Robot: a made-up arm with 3 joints. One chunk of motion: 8 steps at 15 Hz.
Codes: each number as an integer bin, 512 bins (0 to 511) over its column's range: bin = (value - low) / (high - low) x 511, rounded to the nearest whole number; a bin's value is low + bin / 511 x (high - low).
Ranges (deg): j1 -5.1..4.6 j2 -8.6..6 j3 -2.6..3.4
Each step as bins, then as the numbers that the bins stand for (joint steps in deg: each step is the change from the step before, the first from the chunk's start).
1 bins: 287 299 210
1 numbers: 0.348 -0.057 -0.134
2 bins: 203 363 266
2 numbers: -1.247 1.771 0.523
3 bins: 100 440 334
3 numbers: -3.202 3.971 1.322
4 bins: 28 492 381
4 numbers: -4.568 5.457 1.874
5 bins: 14 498 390
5 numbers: -4.834 5.629 1.979
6 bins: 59 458 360
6 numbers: -3.980 4.486 1.627
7 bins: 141 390 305
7 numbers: -2.423 2.543 0.981
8 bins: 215 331 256
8 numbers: -1.019 0.857 0.406
